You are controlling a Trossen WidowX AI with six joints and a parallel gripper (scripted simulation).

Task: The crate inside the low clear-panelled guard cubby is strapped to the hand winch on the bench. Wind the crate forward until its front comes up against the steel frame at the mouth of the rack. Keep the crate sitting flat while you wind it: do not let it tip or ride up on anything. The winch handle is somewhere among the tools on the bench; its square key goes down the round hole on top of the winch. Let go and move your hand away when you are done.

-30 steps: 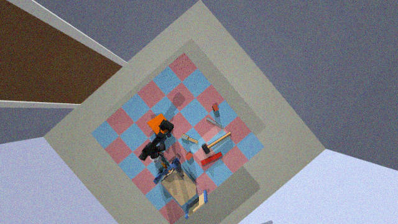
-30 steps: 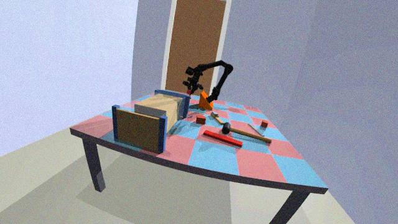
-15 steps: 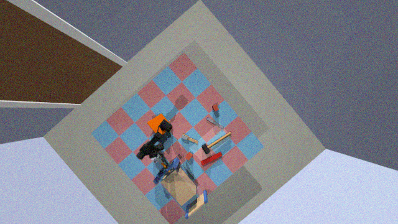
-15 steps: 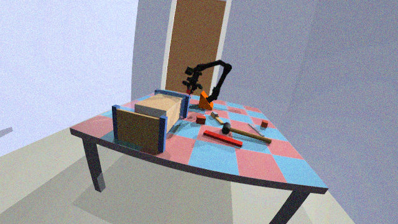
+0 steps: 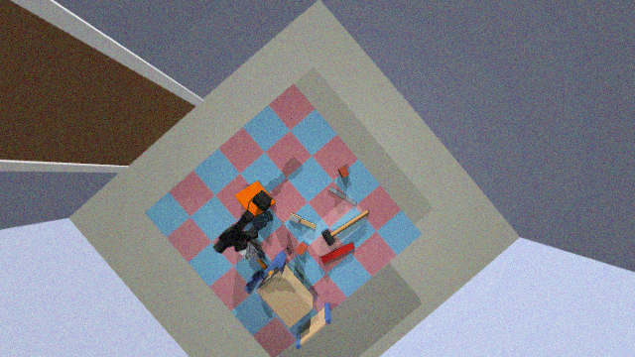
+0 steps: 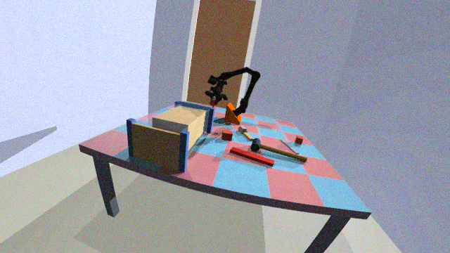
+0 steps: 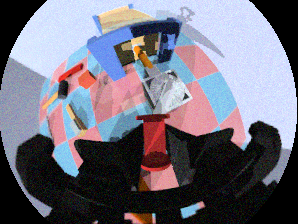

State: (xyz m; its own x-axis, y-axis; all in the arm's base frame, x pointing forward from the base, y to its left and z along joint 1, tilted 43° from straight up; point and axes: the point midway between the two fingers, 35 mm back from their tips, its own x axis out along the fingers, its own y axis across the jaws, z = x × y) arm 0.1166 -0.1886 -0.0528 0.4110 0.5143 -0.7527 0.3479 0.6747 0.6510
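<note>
The blue steel frame lies 220 mm ahead of my gripper tip, 60 mm to the right of it and 20 mm below it. The rest, counted from my gripper tip: winch 100 mm below, 80 mm to the right, 40 mm ahead; dark red knob 10 mm to the left, 10 mm behind; brush 290 mm to the left, 130 mm ahead, 110 mm below.
</note>
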